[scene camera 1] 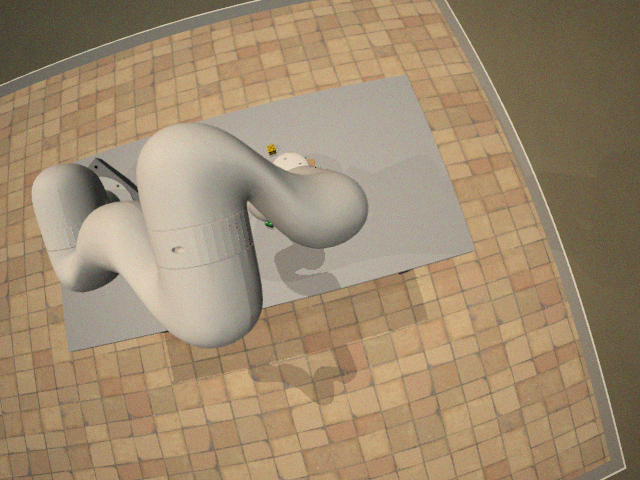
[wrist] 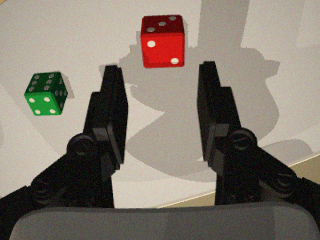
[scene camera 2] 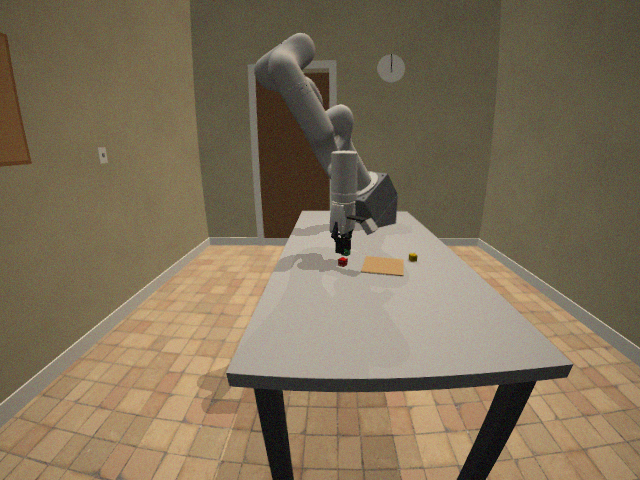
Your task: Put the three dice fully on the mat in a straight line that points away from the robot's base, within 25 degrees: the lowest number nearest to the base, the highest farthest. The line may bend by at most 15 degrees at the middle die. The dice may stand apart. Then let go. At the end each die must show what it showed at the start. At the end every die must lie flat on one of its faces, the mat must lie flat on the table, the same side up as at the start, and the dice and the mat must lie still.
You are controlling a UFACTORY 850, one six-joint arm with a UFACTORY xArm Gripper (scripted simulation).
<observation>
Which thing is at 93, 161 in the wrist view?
My gripper.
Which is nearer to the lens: the green die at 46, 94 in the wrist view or the red die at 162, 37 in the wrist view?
The red die.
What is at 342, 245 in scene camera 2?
My gripper.
</observation>
